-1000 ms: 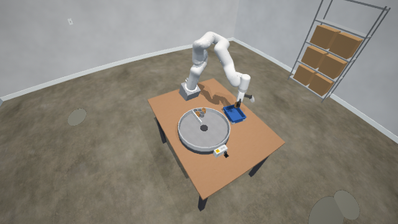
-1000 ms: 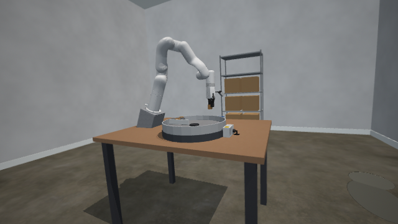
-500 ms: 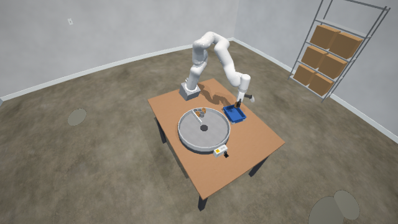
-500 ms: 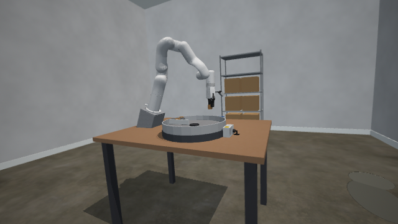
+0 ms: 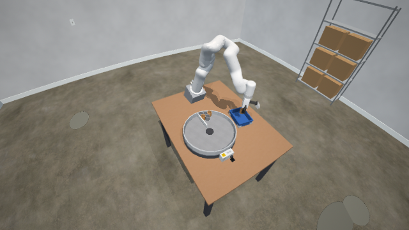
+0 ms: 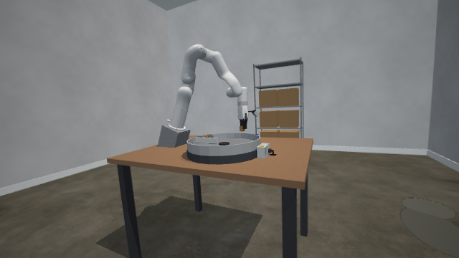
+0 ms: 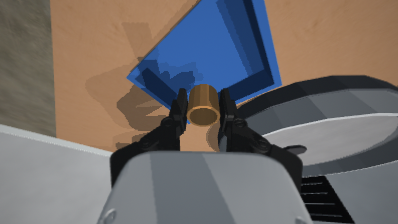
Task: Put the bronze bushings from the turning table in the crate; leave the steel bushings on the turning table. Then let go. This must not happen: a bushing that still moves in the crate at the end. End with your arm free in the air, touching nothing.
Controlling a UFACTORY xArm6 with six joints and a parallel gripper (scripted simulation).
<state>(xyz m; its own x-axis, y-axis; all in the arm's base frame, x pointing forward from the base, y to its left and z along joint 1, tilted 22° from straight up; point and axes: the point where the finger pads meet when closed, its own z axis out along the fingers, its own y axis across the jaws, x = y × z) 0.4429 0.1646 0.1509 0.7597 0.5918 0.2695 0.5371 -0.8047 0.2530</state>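
Right now the blue crate is 90 mm below my hand, 10 mm to the right of it and 10 mm behind it. From my hand the other things lie so: round grey turning table: 360 mm to the right, 60 mm below, 50 mm behind.
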